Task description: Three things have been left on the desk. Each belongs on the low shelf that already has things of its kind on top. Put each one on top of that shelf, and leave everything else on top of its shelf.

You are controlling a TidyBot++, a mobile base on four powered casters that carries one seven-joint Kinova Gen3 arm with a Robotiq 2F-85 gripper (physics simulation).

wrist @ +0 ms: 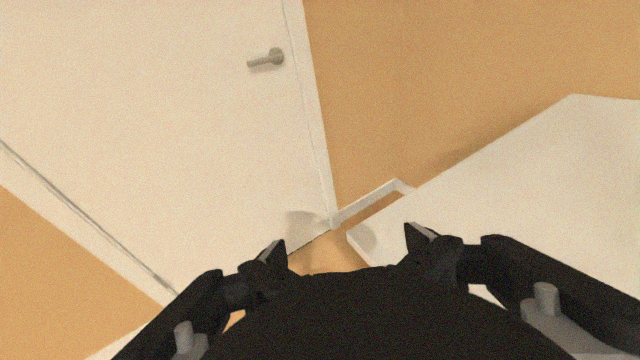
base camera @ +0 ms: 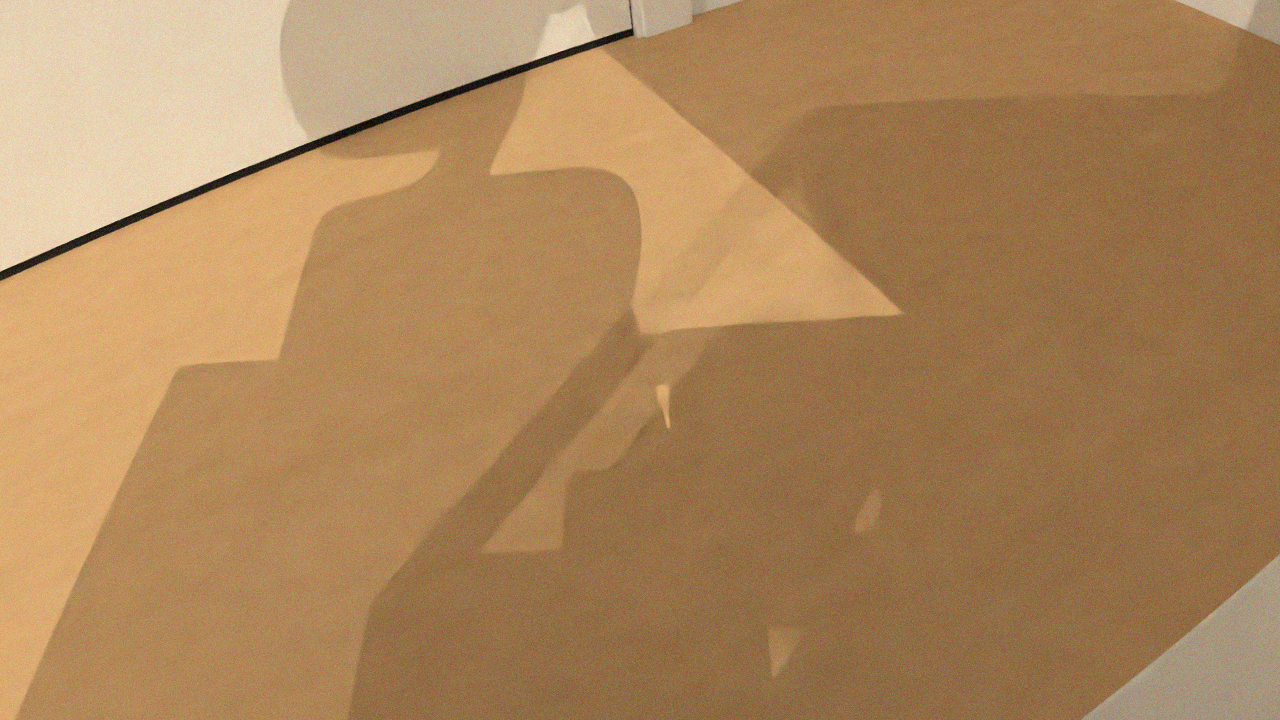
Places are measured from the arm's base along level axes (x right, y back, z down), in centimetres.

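Where they show: gripper, fingertip midpoint: [wrist: 344, 244].
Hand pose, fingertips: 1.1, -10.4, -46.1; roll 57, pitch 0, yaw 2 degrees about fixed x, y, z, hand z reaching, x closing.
Observation:
After its pixels a point has its place, as x, y, z.
My gripper [wrist: 344, 244] @[1.1, -10.4, -46.1] is open and empty, with both black fingers spread wide at the bottom of the wrist view. It hangs by the near corner of the white desk [wrist: 486, 187] @[26.3, -27.4, -32.3], whose top fills the right side of that view. The base camera shows only floor with the robot's shadow [base camera: 449, 396] @[-15.8, -38.9, 39.7] on it.
A white door [wrist: 193, 128] @[-39.2, -67.2, -39.4] with a grey lever handle [wrist: 266, 59] @[-12.3, -76.0, -53.0] stands at the left, and its bottom also shows in the base view [base camera: 201, 90] @[-40.4, -66.5, 30.6]. An orange wall [wrist: 408, 78] @[45.5, -109.0, -30.8] with a white baseboard [wrist: 369, 200] @[22.4, -100.8, 35.5] lies behind the desk. A white edge [base camera: 1220, 663] @[20.6, -19.4, 37.1] sits at the lower right.

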